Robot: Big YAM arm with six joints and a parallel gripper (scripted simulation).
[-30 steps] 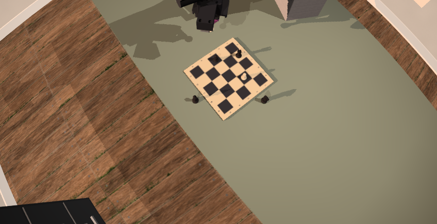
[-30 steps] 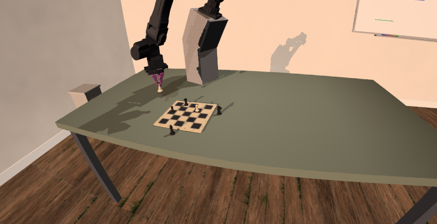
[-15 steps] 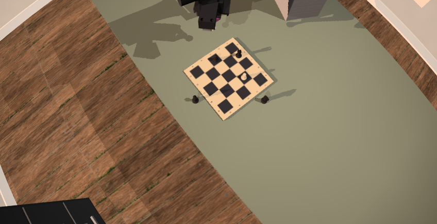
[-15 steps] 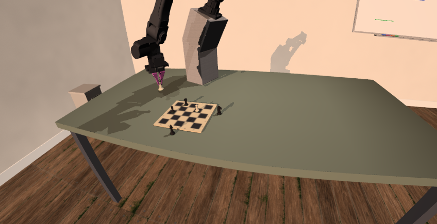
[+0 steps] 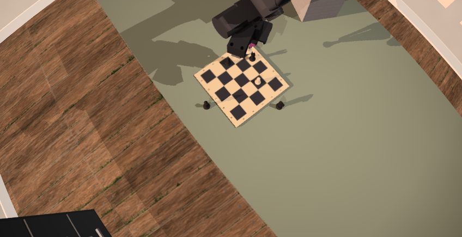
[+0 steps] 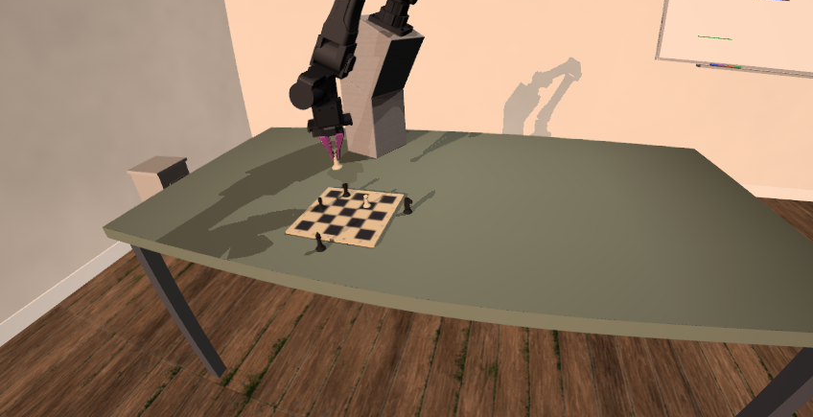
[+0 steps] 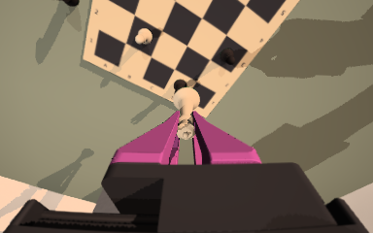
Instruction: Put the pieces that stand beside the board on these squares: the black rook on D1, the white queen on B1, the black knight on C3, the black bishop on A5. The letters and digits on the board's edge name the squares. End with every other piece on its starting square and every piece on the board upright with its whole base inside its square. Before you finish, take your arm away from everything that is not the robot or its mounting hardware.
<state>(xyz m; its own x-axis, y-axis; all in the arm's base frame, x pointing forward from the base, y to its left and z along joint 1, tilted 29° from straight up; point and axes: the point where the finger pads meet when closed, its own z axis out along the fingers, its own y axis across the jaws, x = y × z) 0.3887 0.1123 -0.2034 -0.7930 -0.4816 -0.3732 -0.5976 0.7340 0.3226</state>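
Right now the small white piece is 80 mm to the left of my hand and 110 mm below it. From my hand the other things lie so: chessboard (40 mm ahead, 40 mm to the left, 130 mm below); white queen (10 mm ahead).
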